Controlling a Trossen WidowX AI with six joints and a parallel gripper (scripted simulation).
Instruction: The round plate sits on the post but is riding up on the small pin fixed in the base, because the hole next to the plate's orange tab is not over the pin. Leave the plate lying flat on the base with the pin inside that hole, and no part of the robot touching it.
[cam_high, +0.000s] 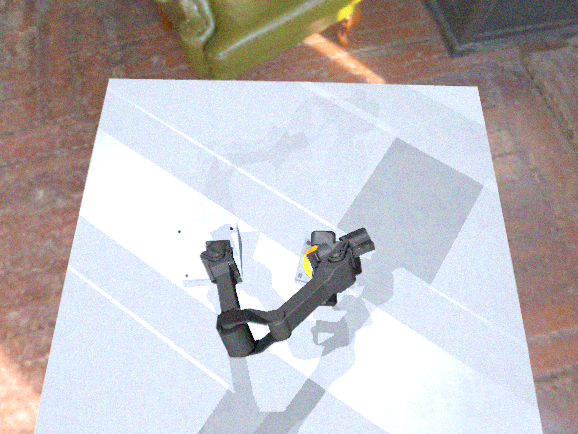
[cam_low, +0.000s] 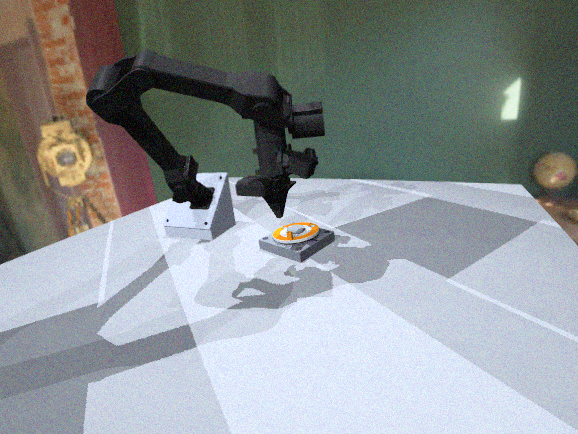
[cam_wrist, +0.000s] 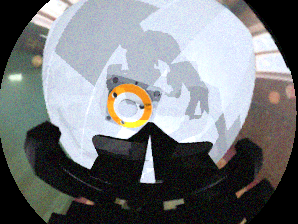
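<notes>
Right now my gripper tip is 1 cm short of the square grey base, 5 cm to the right of it and 6 cm above it.
</notes>
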